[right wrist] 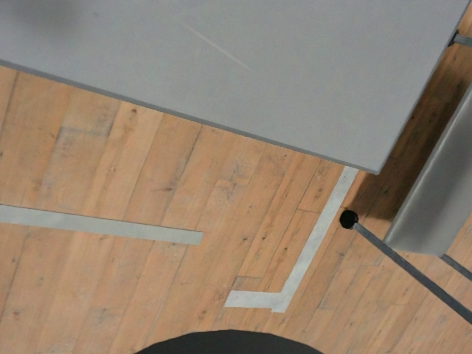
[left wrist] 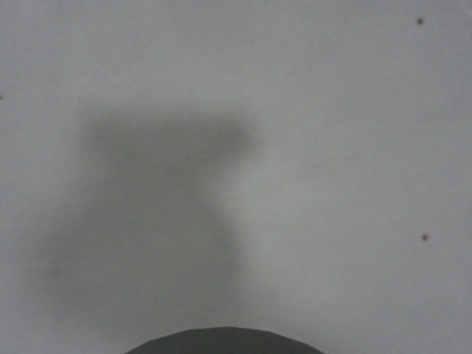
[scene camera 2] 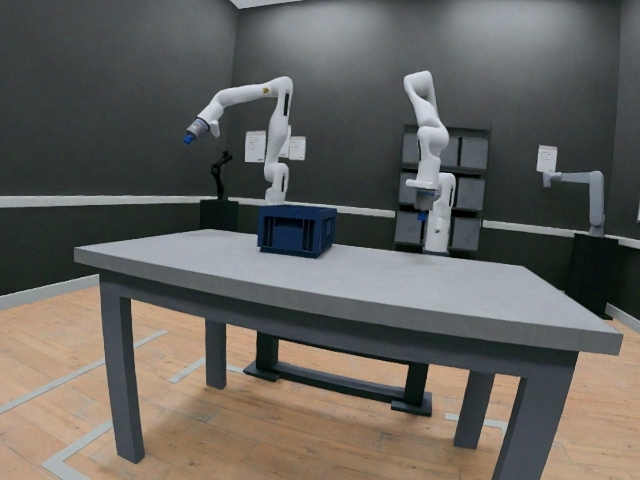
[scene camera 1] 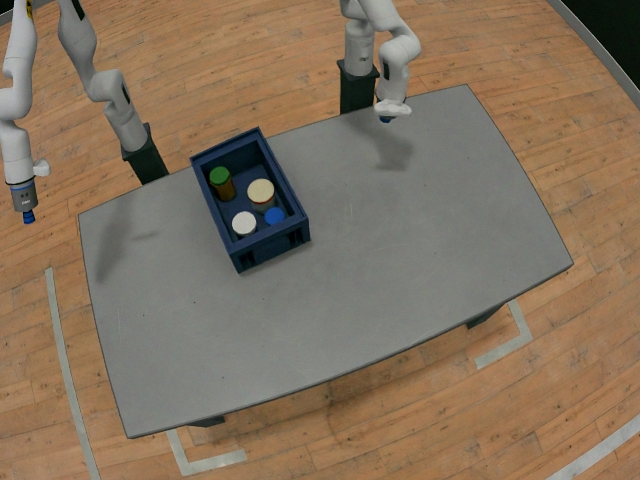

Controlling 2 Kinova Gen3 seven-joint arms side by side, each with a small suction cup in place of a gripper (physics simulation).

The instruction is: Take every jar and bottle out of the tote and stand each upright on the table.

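Frame: origin at the left arm's base, x ahead, y left, z up, level; metres.
Seen in the pictures: left end effector, tool point: (scene camera 2: pixel 421 220); right end effector, tool point: (scene camera 2: pixel 186 142) (scene camera 1: pixel 29 221); left arm's base, origin of the base link: (scene camera 2: pixel 435 250) (scene camera 1: pixel 358 66); right arm's base, origin of the base link: (scene camera 1: pixel 135 140).
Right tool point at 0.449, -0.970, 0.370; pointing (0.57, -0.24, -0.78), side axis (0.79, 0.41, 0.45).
Offsets run from my right tool point to a thing's top centre, as dx, dy, dz. Level surfaces: height alone.
The blue tote @(-0.030, +0.510, -0.223) (scene camera 1: pixel 301 212) (scene camera 2: pixel 297 235) stands on the grey table @(dz -0.370) (scene camera 1: pixel 361 289) (scene camera 2: pixel 361 279). Inside it, in scene camera 1, are a brown jar with a green lid @(-0.103, +0.456, -0.256) (scene camera 1: pixel 220 177), a wide jar with a cream lid @(-0.034, +0.548, -0.278) (scene camera 1: pixel 260 191), a white-lidded one @(+0.050, +0.486, -0.255) (scene camera 1: pixel 244 223) and a blue-lidded one @(+0.039, +0.562, -0.294) (scene camera 1: pixel 275 216). The tote walls hide their lower parts. My left gripper (scene camera 1: pixel 386 119) (scene camera 2: pixel 422 217) is open and empty above the table, right of the tote. My right gripper (scene camera 1: pixel 28 217) (scene camera 2: pixel 188 139) is open and empty, high and beyond the table's left edge.
In scene camera 2, a shelf rack (scene camera 2: pixel 486 155) with grey bins stands behind the left arm. A small black arm (scene camera 2: pixel 219 178) and a grey arm (scene camera 2: pixel 596 201) stand on dark pedestals. The tote's raised walls surround the jars.
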